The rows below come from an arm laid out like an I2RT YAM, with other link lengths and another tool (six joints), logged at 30 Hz.
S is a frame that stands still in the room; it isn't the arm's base.
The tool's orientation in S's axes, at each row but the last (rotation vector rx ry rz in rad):
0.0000, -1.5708, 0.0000
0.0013, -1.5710, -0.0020
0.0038, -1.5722, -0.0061
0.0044, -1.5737, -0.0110
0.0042, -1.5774, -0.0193
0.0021, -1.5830, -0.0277
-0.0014, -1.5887, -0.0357
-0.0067, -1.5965, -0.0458
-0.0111, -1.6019, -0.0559
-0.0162, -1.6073, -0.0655
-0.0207, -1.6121, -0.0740
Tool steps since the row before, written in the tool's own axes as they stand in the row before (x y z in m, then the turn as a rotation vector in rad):
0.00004, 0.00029, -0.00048, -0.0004, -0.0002, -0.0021
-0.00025, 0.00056, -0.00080, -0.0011, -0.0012, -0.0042
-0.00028, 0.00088, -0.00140, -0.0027, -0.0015, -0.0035
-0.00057, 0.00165, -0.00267, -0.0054, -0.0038, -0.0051
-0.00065, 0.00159, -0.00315, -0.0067, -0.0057, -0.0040
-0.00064, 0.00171, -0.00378, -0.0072, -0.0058, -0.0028
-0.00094, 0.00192, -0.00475, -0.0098, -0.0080, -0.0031
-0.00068, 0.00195, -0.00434, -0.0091, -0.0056, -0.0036
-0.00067, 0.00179, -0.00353, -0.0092, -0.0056, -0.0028
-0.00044, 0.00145, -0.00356, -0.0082, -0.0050, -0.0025
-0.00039, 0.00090, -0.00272, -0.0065, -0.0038, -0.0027
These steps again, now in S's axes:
0.00048, 0.00029, 0.00004, 0.0021, -0.0002, -0.0004
0.00080, 0.00056, -0.00025, 0.0042, -0.0012, -0.0011
0.00140, 0.00088, -0.00027, 0.0035, -0.0015, -0.0027
0.00268, 0.00164, -0.00055, 0.0051, -0.0038, -0.0054
0.00317, 0.00157, -0.00061, 0.0040, -0.0056, -0.0068
0.00381, 0.00166, -0.00056, 0.0028, -0.0057, -0.0073
0.00481, 0.00183, -0.00081, 0.0031, -0.0079, -0.0099
0.00442, 0.00182, -0.00052, 0.0037, -0.0055, -0.0091
0.00362, 0.00165, -0.00051, 0.0029, -0.0055, -0.0093
0.00364, 0.00127, -0.00026, 0.0025, -0.0049, -0.0083
0.00278, 0.00075, -0.00025, 0.0027, -0.0037, -0.0065

